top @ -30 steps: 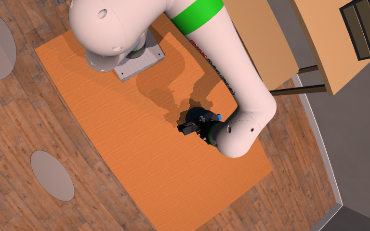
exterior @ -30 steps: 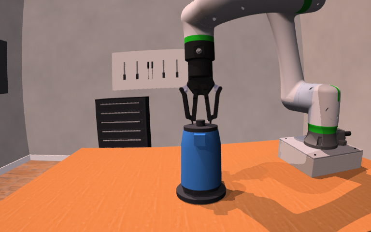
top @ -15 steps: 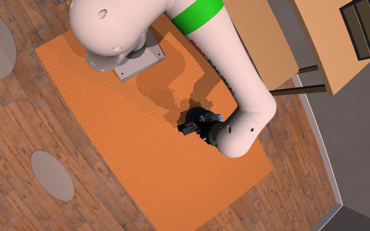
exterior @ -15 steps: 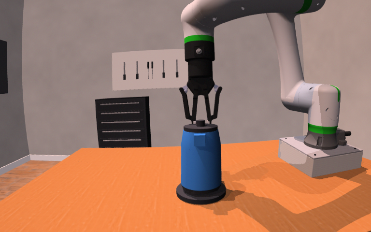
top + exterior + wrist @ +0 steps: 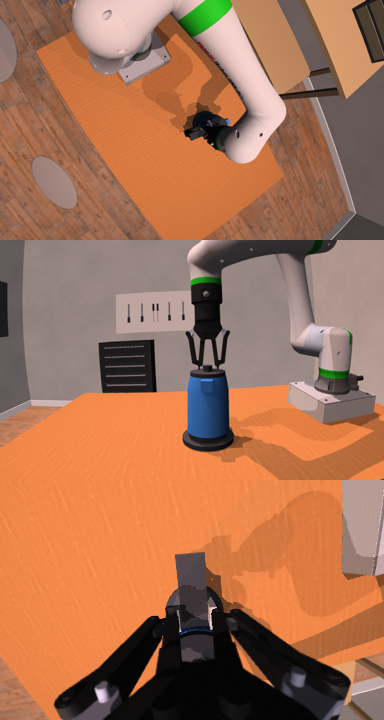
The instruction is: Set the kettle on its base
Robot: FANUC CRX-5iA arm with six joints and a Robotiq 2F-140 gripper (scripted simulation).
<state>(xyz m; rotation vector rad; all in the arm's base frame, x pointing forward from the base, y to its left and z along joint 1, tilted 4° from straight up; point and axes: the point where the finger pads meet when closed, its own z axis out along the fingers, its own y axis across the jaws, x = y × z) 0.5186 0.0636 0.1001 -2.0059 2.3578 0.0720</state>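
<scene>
Right now my hand is 1 cm short of the blue kettle, 3 cm to the right of it and 5 cm above it. Also, from my hand: dark round base: 1 cm ahead, 7 cm to the left, 16 cm below.
</scene>
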